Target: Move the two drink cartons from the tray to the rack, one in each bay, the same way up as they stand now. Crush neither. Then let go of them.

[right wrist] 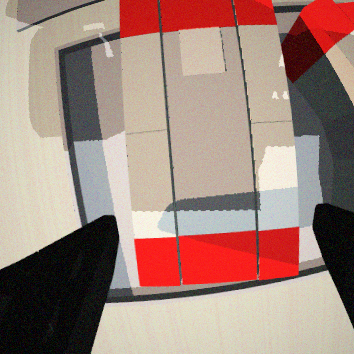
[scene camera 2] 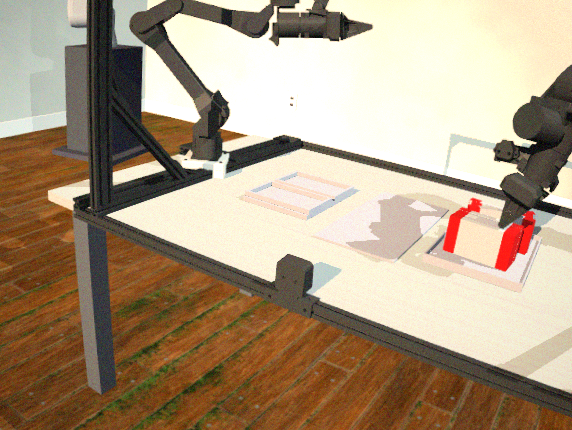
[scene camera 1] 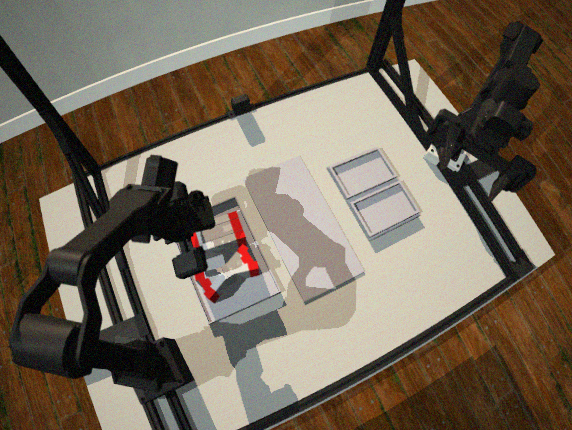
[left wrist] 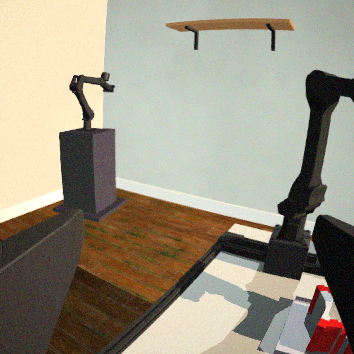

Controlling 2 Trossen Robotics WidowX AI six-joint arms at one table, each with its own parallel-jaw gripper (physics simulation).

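Places are measured from the left arm's base along level axes (x left, y back, z up), in metres.
Pixels of known places: left gripper, between the fingertips: (scene camera 2: pixel 370 26) (scene camera 1: pixel 467 185) (left wrist: pixel 203 225); right gripper, between the fingertips: (right wrist: pixel 218 222) (scene camera 2: pixel 506 223) (scene camera 1: pixel 199 236); left arm's base, origin of its link: (scene camera 2: pixel 206 156); right arm's base, origin of its link: (scene camera 1: pixel 151 370) (left wrist: pixel 290 234).
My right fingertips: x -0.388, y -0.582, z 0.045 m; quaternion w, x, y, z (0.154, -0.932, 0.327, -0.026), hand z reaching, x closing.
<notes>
Ahead of a thing's pixels: the offset from my right fingertips to its middle. "spot": to the spot under its first point. Level surfaces: height alone.
Two cream cartons with red ends stand on the tray {dy +0.001, dx +0.051, dz -0.073 m} (scene camera 1: pixel 245 301) (scene camera 2: pixel 475 272). One carton {dy +0.028, dx +0.020, dz -0.041 m} (scene camera 1: pixel 217 231) (scene camera 2: pixel 475 240) (right wrist: pixel 210 125) is nearer the back; the other carton {dy -0.027, dx +0.091, dz -0.041 m} (scene camera 1: pixel 252 264) (scene camera 2: pixel 528 235) (left wrist: pixel 326 332) (right wrist: pixel 330 25) stands beside it at an angle. My right gripper (scene camera 1: pixel 188 240) (scene camera 2: pixel 511 220) (right wrist: pixel 218 222) is open and points down over the cartons; in the right wrist view its fingers flank the first carton, with gaps on both sides. The empty two-bay rack {dy +0.351, dx +0.264, dz -0.071 m} (scene camera 1: pixel 375 189) (scene camera 2: pixel 304 191) lies farther right in scene camera 1. My left gripper (scene camera 1: pixel 461 171) (scene camera 2: pixel 371 26) (left wrist: pixel 203 225) is open, empty and high.
A flat pale board {dz -0.077 m} (scene camera 1: pixel 295 175) (scene camera 2: pixel 345 225) lies between tray and rack. Black frame rails and posts edge the table. A small dark block {spot: dy +0.362, dx -0.151, dz -0.029 m} (scene camera 1: pixel 241 102) (scene camera 2: pixel 294 275) sits on one rail. A pedestal with another small arm (left wrist: pixel 87 170) stands on the floor.
</notes>
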